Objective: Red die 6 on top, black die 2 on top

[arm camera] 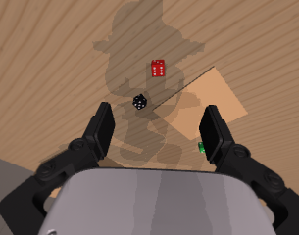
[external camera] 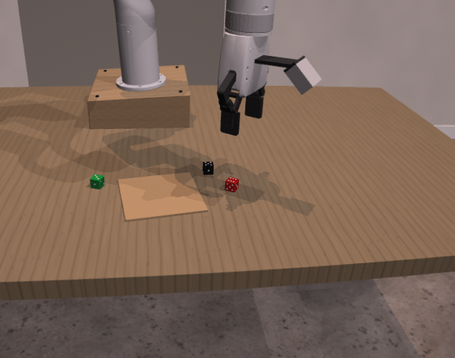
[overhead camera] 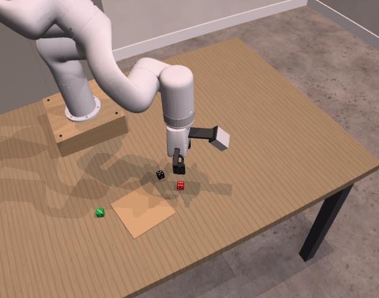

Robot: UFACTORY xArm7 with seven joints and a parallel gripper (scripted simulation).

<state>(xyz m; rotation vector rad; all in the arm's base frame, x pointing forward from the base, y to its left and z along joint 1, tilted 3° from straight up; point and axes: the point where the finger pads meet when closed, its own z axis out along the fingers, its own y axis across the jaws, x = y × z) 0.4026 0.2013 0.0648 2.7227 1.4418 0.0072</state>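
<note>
The red die is 130 mm below my hand, 10 mm to the right of it and 10 mm behind it. Round my hand: tan mat: 140 mm to the right, 140 mm below, 10 mm ahead; then green die: 260 mm to the right, 130 mm below, 20 mm behind; then black die: 130 mm below, 70 mm behind, 50 mm to the right.
</note>
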